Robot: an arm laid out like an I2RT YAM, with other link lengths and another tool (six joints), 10 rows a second.
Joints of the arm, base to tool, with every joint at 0 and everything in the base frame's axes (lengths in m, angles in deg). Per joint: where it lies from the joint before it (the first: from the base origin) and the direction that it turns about. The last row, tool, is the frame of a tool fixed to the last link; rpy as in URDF.
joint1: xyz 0 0 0.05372 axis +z
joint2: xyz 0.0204 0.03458 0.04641 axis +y
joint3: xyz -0.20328 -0.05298 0 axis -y
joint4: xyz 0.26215 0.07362 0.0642 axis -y
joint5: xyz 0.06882 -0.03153 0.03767 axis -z
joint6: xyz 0.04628 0 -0.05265 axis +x
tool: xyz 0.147 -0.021 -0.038 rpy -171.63 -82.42 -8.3
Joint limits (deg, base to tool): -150..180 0..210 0..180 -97..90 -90..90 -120..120
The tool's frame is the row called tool.
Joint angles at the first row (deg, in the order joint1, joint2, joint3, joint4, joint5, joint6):
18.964, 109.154, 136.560, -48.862, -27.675, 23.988
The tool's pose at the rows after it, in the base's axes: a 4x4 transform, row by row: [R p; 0 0 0 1], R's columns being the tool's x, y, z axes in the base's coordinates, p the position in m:
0.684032 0.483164 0.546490 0.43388; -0.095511 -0.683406 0.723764 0.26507; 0.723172 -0.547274 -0.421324 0.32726; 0 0 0 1
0.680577 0.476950 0.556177 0.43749; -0.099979 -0.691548 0.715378 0.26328; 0.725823 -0.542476 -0.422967 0.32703; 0 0 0 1
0.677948 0.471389 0.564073 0.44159; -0.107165 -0.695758 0.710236 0.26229; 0.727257 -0.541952 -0.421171 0.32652; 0 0 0 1
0.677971 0.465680 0.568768 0.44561; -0.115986 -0.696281 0.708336 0.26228; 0.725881 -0.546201 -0.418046 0.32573; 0 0 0 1
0.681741 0.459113 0.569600 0.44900; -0.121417 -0.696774 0.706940 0.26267; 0.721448 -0.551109 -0.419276 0.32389; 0 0 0 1
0.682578 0.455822 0.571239 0.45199; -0.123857 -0.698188 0.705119 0.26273; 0.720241 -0.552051 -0.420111 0.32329; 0 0 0 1
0.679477 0.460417 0.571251 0.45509; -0.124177 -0.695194 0.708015 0.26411; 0.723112 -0.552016 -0.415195 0.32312; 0 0 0 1
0.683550 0.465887 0.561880 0.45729; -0.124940 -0.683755 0.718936 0.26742; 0.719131 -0.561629 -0.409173 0.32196; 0 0 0 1
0.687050 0.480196 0.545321 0.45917; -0.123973 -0.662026 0.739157 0.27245; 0.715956 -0.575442 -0.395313 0.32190; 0 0 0 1
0.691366 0.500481 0.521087 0.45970; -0.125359 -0.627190 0.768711 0.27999; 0.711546 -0.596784 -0.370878 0.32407; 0 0 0 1
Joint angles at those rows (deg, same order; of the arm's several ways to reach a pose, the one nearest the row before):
18.973, 110.013, 137.672, -49.033, -27.493, 23.992
18.875, 110.735, 138.641, -49.240, -26.851, 23.893
18.741, 111.354, 139.179, -48.946, -26.455, 24.065
18.617, 112.078, 139.728, -48.541, -26.292, 24.506
18.535, 113.143, 140.798, -48.654, -26.214, 24.869
18.461, 114.359, 142.400, -49.090, -26.120, 24.961
18.424, 115.170, 143.148, -48.707, -26.334, 24.967
18.363, 116.133, 143.851, -48.242, -27.222, 25.417
18.216, 117.040, 144.280, -47.178, -28.929, 26.027
18.122, 117.728, 144.317, -45.357, -31.335, 27.245

